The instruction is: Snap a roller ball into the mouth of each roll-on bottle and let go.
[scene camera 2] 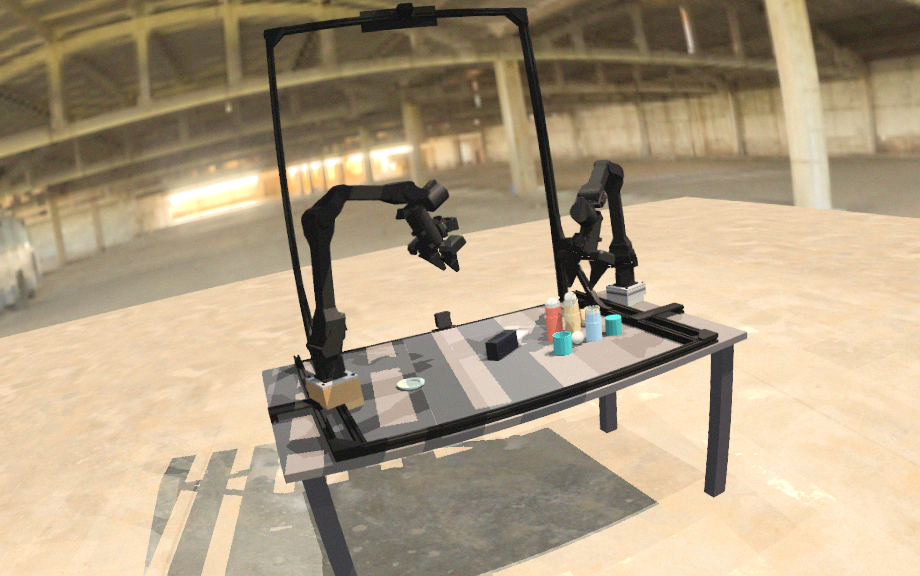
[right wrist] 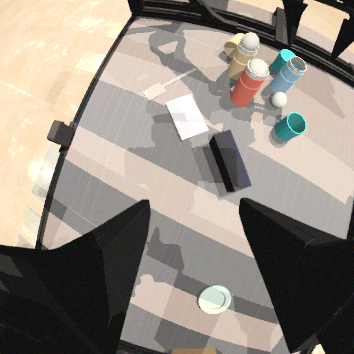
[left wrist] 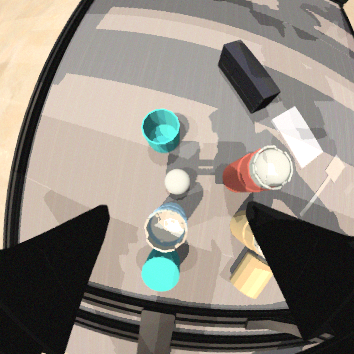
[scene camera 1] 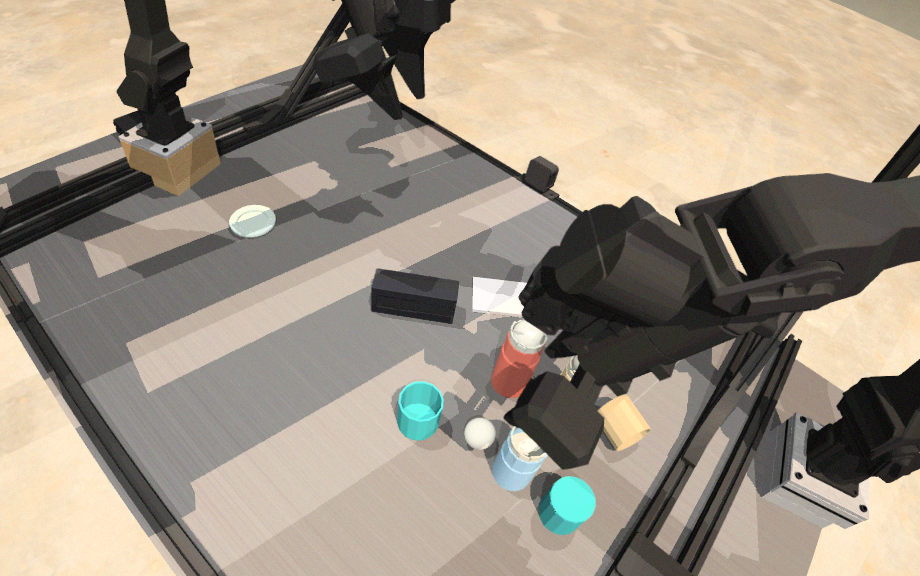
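Pixels of known places: left gripper, fingertip midpoint: (scene camera 2: 579, 288) (right wrist: 311, 50) (left wrist: 178, 210) (scene camera 1: 528, 385); right gripper, fingertip midpoint: (scene camera 2: 451, 270) (right wrist: 194, 205) (scene camera 1: 410, 108); left arm's base, origin of the base link: (scene camera 2: 625, 284) (scene camera 1: 831, 462); right arm's base, origin of the base link: (scene camera 2: 330, 376) (scene camera 1: 165, 130).
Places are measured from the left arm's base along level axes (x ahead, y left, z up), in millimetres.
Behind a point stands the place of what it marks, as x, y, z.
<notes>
A blue bottle (scene camera 1: 517, 468) @(332, 196, 0) (scene camera 2: 592, 324) @(350, 189, -9) (left wrist: 166, 230) @(328, 176, 4) (right wrist: 286, 77) @(351, 162, -1) stands upright with an open, hollow mouth. A loose white ball (scene camera 1: 479, 433) @(384, 170, -24) (scene camera 2: 577, 337) @(396, 174, -35) (left wrist: 177, 181) @(383, 160, -22) (right wrist: 279, 99) @(394, 155, -27) lies on the table beside it. A red bottle (scene camera 1: 513, 369) @(385, 93, 4) (scene camera 2: 554, 322) @(401, 88, -4) (left wrist: 240, 173) @(385, 91, 16) (right wrist: 245, 90) @(408, 62, 1) and a yellow bottle (scene camera 2: 571, 315) @(329, 80, -5) (right wrist: 240, 62) @(333, 57, -2) stand upright, each with a white ball in its mouth. My left gripper (scene camera 2: 582, 287) @(359, 159, 89) (left wrist: 178, 210) @(359, 159, 89) is open and empty above the bottles; its finger partly hides the yellow one in the left wrist view. My right gripper (scene camera 1: 409, 107) @(622, -41, 179) (scene camera 2: 450, 268) @(622, -41, 179) (right wrist: 194, 205) @(622, -41, 179) is partly open, empty, high and away from them.
An open teal cup (scene camera 1: 418, 413) @(459, 170, -56) (left wrist: 161, 131) @(465, 181, -56) and a teal cap (scene camera 1: 568, 505) @(270, 199, -12) (left wrist: 160, 273) @(269, 189, -11) stand on either side of ball and blue bottle. A pale yellow cap (scene camera 1: 623, 421) @(247, 74, -14) (left wrist: 251, 276) @(251, 71, -14) is beside the yellow bottle. A black block (scene camera 1: 414, 296) @(540, 54, -12), white card (right wrist: 186, 117) @(454, -49, -52) and pale dish (scene camera 1: 251, 221) @(834, 42, -53) lie farther off.
</notes>
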